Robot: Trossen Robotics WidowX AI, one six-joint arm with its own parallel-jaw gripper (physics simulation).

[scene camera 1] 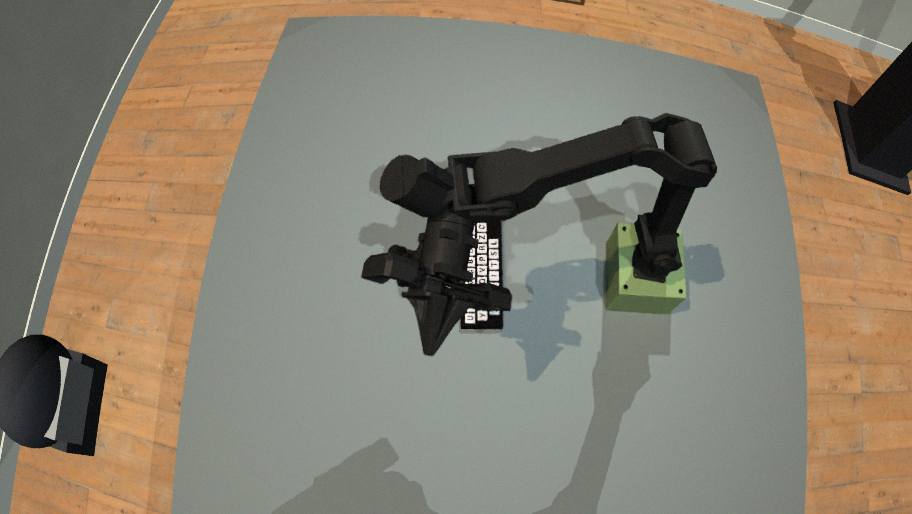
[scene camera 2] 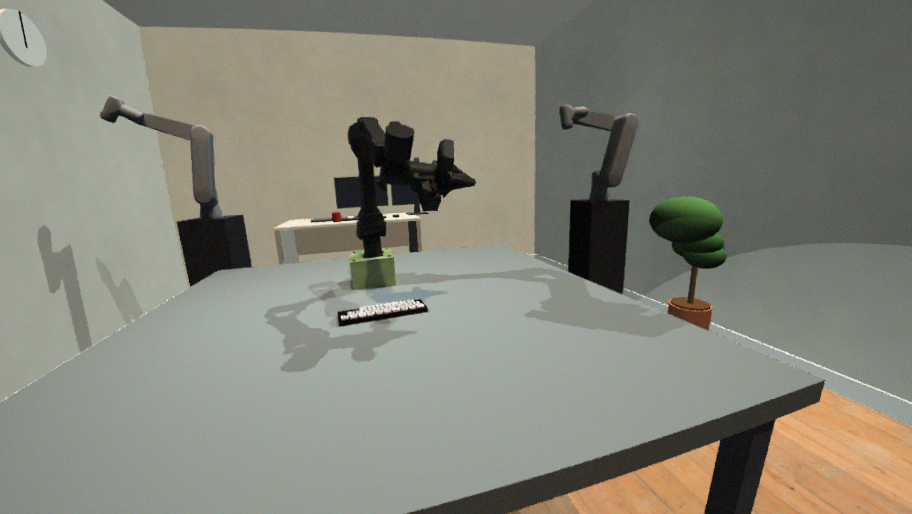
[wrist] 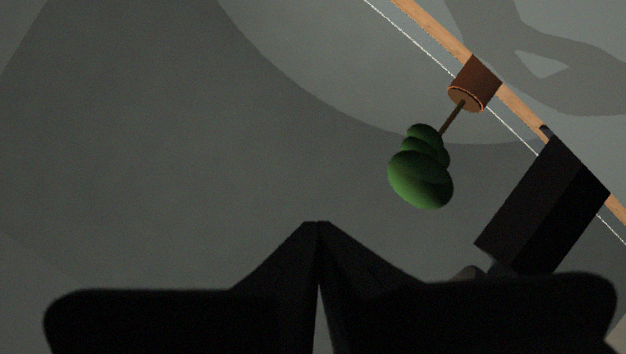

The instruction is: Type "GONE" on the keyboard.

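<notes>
A black keyboard with white keys lies flat on the table. In scene camera 1 the arm covers part of it; the keyboard does not show in the wrist view. My gripper is shut, its fingertips together with nothing between them. It is held high above the table, turned sideways and roughly level, pointing away from the keys. In scene camera 2 the fingertips are well above and to the right of the keyboard.
The arm stands on a green base block on the grey table. Beyond the table are a potted plant, black pedestals and a desk.
</notes>
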